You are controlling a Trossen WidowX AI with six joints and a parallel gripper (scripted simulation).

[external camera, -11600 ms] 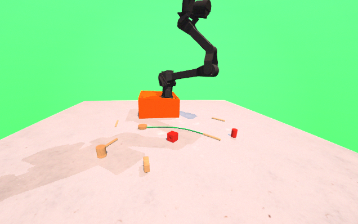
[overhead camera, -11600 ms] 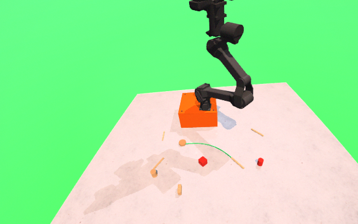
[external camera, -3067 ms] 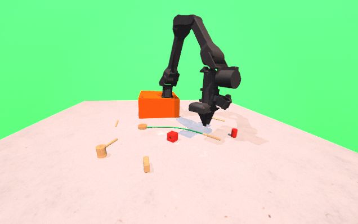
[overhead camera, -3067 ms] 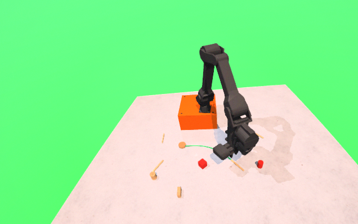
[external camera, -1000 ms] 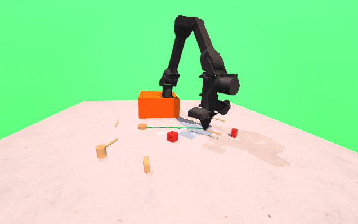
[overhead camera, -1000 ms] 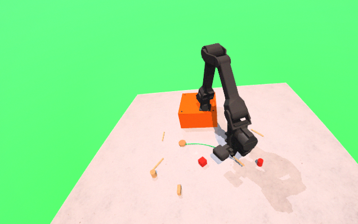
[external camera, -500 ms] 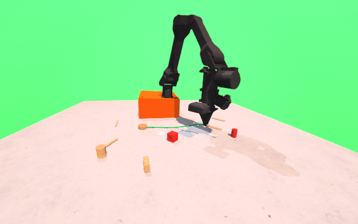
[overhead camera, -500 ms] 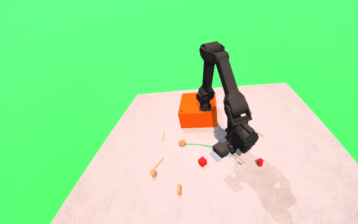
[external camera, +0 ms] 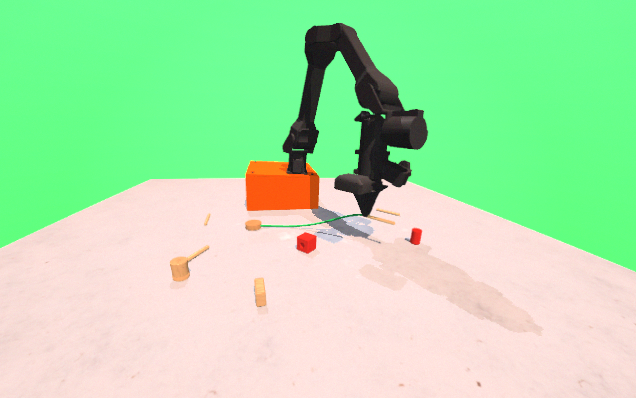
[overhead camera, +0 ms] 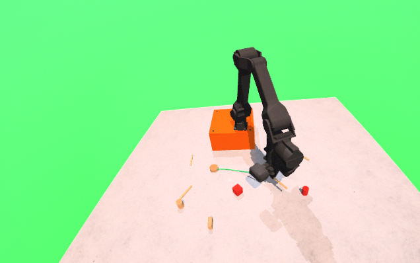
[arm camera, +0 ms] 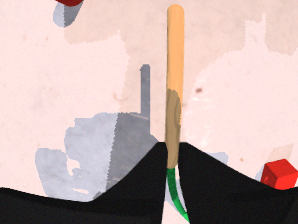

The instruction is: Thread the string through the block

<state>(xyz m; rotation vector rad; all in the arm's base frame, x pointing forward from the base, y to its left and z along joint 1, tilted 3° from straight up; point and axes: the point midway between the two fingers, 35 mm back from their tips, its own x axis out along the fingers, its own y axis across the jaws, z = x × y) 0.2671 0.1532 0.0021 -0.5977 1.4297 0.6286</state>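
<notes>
Now: gripper tip 190 mm short of the small wooden block, 210 mm to the left of it and 50 mm above it. Round my gripper tip: thin wooden stick (10 mm ahead, 10 mm to the left); then red cube (40 mm ahead, 130 mm to the right, 40 mm below); then red cylinder (20 mm ahead, 120 mm to the left, 40 mm below).
</notes>
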